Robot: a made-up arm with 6 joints. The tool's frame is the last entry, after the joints. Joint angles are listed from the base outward. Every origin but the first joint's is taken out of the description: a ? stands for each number. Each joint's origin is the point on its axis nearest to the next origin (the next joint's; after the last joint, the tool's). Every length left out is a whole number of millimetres.
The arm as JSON. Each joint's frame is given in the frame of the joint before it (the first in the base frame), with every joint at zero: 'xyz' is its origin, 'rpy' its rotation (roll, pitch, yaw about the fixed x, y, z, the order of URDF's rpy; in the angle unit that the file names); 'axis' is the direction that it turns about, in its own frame. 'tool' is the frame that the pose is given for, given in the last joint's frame.
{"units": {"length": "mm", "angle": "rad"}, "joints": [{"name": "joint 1", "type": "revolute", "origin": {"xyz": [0.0, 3.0, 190.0], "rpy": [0.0, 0.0, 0.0]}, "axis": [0.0, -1.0, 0.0]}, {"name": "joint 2", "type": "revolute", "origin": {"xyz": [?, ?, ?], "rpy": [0.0, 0.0, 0.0]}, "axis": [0.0, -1.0, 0.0]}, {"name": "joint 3", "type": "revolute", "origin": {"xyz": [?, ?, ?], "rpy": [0.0, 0.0, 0.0]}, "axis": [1.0, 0.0, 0.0]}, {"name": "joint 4", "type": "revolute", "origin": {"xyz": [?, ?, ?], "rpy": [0.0, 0.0, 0.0]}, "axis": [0.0, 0.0, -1.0]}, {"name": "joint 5", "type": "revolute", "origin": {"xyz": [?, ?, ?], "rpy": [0.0, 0.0, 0.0]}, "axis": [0.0, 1.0, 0.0]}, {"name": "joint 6", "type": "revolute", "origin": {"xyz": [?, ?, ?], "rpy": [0.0, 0.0, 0.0]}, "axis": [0.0, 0.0, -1.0]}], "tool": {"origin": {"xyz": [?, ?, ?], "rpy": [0.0, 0.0, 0.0]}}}
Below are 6 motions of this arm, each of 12 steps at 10 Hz.
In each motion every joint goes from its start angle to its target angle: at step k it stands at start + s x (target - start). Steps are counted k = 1, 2, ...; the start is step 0. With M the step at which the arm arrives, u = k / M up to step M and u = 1 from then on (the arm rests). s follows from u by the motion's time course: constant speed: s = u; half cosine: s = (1 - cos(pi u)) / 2; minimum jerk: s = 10 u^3 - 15 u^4 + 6 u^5.
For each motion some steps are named. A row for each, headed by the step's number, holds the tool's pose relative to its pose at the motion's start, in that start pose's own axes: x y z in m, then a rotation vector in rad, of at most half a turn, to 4 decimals.
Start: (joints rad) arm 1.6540 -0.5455 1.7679 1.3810 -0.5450 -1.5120
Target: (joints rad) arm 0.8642 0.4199 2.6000 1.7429 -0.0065 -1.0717
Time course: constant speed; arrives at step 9
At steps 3, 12:
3: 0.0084 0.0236 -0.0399 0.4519 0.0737 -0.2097
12: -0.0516 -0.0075 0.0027 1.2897 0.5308 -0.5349

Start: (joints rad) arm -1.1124 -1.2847 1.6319 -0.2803 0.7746 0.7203
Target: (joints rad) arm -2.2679 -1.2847 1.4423 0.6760 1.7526 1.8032
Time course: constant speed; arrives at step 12
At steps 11, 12:
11: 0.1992 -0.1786 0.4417 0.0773 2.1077 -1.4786
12: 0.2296 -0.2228 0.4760 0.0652 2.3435 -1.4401

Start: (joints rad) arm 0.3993 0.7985 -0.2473 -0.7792 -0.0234 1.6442
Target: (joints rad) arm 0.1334 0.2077 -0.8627 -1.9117 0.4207 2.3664
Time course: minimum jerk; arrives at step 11
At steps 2, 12:
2: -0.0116 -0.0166 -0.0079 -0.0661 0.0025 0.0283
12: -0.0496 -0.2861 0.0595 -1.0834 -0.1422 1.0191

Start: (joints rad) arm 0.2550 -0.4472 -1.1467 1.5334 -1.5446 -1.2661
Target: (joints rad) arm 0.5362 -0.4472 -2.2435 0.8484 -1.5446 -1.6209
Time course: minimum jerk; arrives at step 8
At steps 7, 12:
7: 0.2605 -0.2310 0.2355 -0.9547 -0.4417 0.7486
12: 0.2634 -0.2292 0.2392 -0.9690 -0.4435 0.7677

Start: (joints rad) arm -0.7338 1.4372 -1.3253 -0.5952 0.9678 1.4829
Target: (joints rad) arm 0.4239 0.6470 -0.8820 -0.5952 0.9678 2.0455
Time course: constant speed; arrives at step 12
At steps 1, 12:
1: 0.0265 0.0092 0.0219 0.0298 0.0373 -0.0421
12: 0.3767 -0.0467 0.1090 0.2984 0.4967 -0.5128

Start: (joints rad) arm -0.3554 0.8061 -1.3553 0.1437 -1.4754 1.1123
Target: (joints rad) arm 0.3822 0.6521 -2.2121 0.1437 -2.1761 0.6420
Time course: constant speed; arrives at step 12
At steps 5, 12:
5: 0.1827 0.0759 -0.0583 0.1761 -0.3794 0.5571
12: 0.3336 0.1234 -0.0923 0.2652 -0.7167 1.4283

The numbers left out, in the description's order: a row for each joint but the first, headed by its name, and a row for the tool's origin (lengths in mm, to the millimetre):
joint 2: 387.0 0.0 17.0
joint 3: -65.0 0.0 29.0
joint 4: 0.0 46.0 149.0
joint 5: 235.0 23.0 0.0
joint 6: -75.0 0.0 -304.0
tool: 43.0 8.0 0.0

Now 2 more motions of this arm.
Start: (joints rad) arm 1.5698 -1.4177 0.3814 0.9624 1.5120 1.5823
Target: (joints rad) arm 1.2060 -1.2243 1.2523 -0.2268 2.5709 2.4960
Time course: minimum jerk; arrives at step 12
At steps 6, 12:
6: 0.0087 -0.1186 0.2787 -0.6737 -0.7854 -0.2243
12: -0.0770 -0.0665 0.5733 -0.5924 -1.8095 -0.3299

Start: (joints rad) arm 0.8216 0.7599 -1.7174 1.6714 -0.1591 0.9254
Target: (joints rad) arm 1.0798 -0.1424 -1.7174 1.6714 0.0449 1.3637
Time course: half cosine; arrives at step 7
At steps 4, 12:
4: -0.0882 0.0790 -0.0109 -0.0657 0.1448 0.1151
12: -0.1318 0.1124 -0.0119 -0.1321 0.2007 0.1958

